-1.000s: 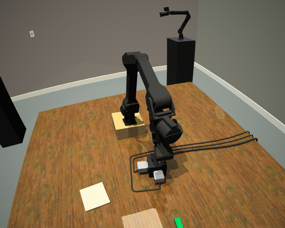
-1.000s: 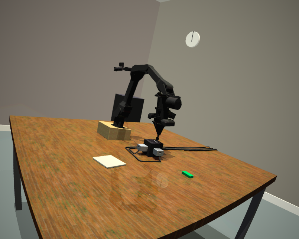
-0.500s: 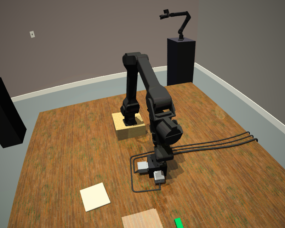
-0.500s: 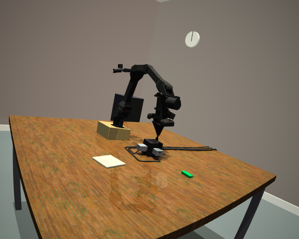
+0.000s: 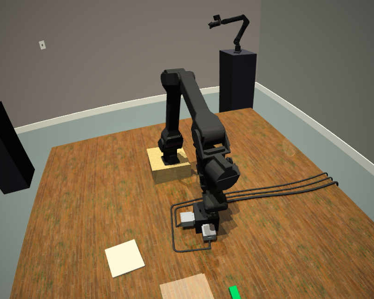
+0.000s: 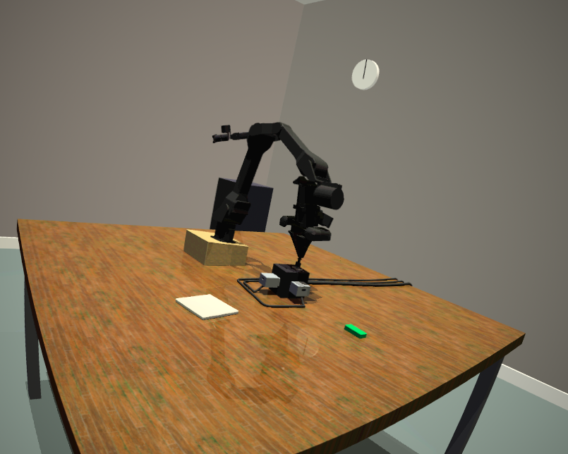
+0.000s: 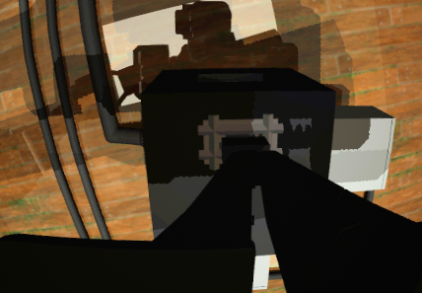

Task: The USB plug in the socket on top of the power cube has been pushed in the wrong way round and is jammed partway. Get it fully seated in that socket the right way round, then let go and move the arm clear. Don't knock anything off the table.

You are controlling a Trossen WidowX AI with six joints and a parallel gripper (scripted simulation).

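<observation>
My gripper tip is now 20 mm above the USB plug. Round my gripper tip: metal socket frame (40 mm below); green block (270 mm ahead, 100 mm below, 50 mm to the right).
</observation>
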